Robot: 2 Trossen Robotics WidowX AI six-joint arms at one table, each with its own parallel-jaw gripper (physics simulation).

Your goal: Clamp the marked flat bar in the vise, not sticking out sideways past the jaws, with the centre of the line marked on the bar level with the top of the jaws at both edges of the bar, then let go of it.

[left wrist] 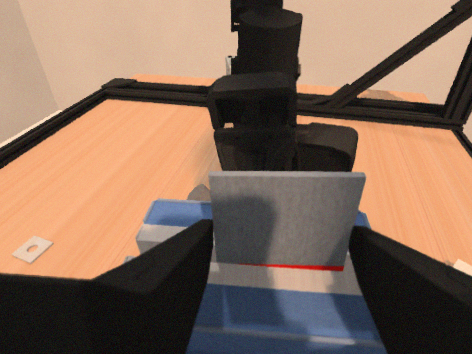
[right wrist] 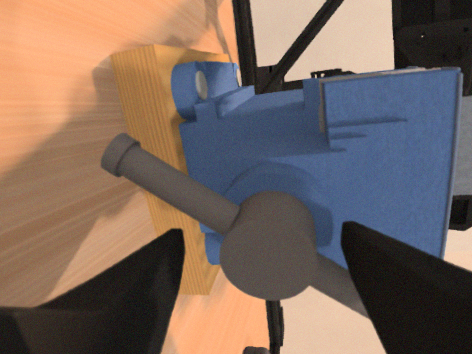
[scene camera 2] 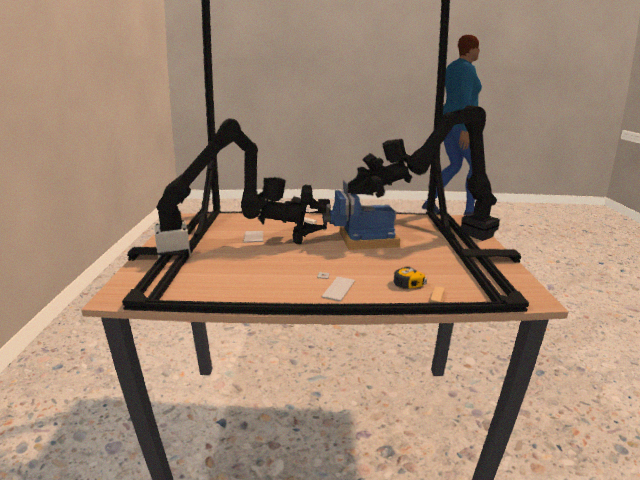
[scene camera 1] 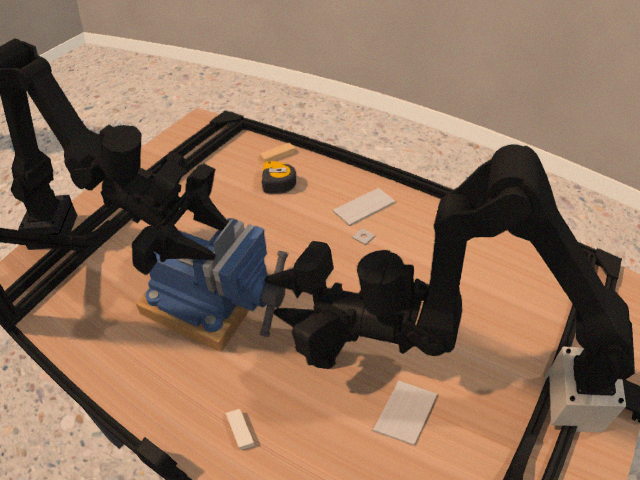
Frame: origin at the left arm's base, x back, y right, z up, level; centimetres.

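Seen in the pictures: left gripper, fingertip midpoint: [left wrist: 281,234] [scene camera 2: 345,189] [scene camera 1: 224,244]; right gripper, fingertip midpoint: [right wrist: 262,236] [scene camera 2: 328,218] [scene camera 1: 270,295]; left arm's base, link origin: [scene camera 2: 481,217] [scene camera 1: 43,211]; right arm's base, link origin: [scene camera 2: 170,227] [scene camera 1: 594,375].
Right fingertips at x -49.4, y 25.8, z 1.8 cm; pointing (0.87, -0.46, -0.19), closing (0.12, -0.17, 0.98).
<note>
Offsets run from my right fingertips to a thing's top centre. "spot": to the spot under its first point.
The flat grey bar @(dx +5.7, dy -1.7, dz +11.8 cm) [scene camera 1: 225,238] [scene camera 2: 344,184] [left wrist: 285,215] stands upright between the jaws of the blue vise [scene camera 1: 248,268] [scene camera 2: 372,217] [right wrist: 270,130]. In the left wrist view its red line @(dx +5.8, dy -1.8, dz +7.5 cm) [left wrist: 310,267] shows at the jaw top, thicker toward the right edge and thinning out of sight toward the left. My left gripper [scene camera 1: 219,240] [left wrist: 281,234] is shut on the bar, one finger at each side edge. My right gripper [scene camera 1: 271,295] [scene camera 2: 326,214] [right wrist: 262,236] is open and empty, its fingers on either side of the screw hub of the vise handle @(spot: dx +0.3, dy +2.9, dz -2.5 cm) [right wrist: 175,185]; contact cannot be told.
A tape measure @(dx -0.9, dy -36.6, dz -4.0 cm) [scene camera 1: 279,178] [scene camera 2: 408,277], a yellowish block @(dx -0.3, dy -46.3, dz -6.5 cm) [scene camera 1: 279,151] [scene camera 2: 437,294], a grey plate @(dx -17.2, dy -27.7, dz -7.5 cm) [scene camera 1: 364,206] [scene camera 2: 338,288] and a holed square @(spot: dx -15.9, dy -18.7, dz -7.6 cm) [scene camera 1: 363,236] [left wrist: 32,248] lie beyond the vise in scene camera 1. Another plate @(dx -18.5, dy +17.3, dz -7.5 cm) [scene camera 1: 405,413] and a pale block @(dx +5.2, dy +18.9, dz -6.8 cm) [scene camera 1: 240,429] lie nearer.
</note>
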